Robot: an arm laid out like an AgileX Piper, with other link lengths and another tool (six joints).
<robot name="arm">
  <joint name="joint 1" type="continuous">
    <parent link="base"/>
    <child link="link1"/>
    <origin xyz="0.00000 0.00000 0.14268"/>
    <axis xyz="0 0 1"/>
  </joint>
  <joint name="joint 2" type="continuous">
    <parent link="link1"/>
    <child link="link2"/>
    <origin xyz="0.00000 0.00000 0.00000"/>
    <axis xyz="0 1 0"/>
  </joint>
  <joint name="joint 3" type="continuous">
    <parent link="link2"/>
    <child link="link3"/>
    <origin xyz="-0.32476 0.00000 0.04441"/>
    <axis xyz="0 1 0"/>
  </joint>
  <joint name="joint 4" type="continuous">
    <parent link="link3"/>
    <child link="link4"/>
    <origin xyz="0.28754 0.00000 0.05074"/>
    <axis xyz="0.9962 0 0.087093"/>
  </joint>
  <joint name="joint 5" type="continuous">
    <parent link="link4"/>
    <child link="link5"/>
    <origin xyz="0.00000 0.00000 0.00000"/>
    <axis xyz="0 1 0"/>
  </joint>
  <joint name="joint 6" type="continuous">
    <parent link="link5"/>
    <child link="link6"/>
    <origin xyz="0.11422 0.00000 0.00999"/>
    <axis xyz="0.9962 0 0.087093"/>
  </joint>
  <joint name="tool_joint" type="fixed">
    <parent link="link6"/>
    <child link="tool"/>
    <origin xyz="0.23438 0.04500 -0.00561" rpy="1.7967 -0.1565 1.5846"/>
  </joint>
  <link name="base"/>
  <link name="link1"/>
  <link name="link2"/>
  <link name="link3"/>
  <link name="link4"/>
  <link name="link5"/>
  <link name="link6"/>
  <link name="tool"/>
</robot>
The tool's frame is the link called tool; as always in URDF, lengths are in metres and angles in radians. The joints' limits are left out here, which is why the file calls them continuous.
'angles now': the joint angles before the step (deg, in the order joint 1, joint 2, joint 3, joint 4, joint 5, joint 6). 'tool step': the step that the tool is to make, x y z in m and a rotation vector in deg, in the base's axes. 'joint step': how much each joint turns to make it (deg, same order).
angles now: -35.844 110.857 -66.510 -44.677 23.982 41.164
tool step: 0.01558 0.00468 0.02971 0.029 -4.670 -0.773
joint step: 0.126 -3.316 0.520 2.836 -1.386 -0.122
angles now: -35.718 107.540 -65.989 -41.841 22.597 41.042
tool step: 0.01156 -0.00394 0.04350 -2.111 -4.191 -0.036
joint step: -0.001 -4.200 0.001 0.622 -0.582 0.002
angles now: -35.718 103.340 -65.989 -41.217 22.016 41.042
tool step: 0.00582 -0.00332 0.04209 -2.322 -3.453 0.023
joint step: -0.001 -4.061 -0.001 0.105 -0.130 -0.005
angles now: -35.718 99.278 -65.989 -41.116 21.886 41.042
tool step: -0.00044 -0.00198 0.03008 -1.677 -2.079 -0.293
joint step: 0.000 -3.043 0.001 -0.001 0.499 0.002
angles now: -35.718 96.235 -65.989 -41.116 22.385 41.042
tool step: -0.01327 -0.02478 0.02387 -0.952 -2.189 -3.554
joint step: -2.442 -1.327 -1.290 0.000 0.744 1.039
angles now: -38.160 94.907 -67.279 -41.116 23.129 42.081
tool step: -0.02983 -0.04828 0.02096 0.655 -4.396 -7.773
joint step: -5.783 -0.031 -2.138 1.689 -0.149 2.374
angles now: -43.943 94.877 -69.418 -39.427 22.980 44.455
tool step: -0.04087 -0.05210 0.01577 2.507 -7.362 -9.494
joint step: -7.999 0.435 -1.592 6.445 -2.137 0.840
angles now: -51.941 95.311 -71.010 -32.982 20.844 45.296
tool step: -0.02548 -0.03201 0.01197 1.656 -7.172 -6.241
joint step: -5.575 0.312 -0.259 6.650 -3.268 0.000
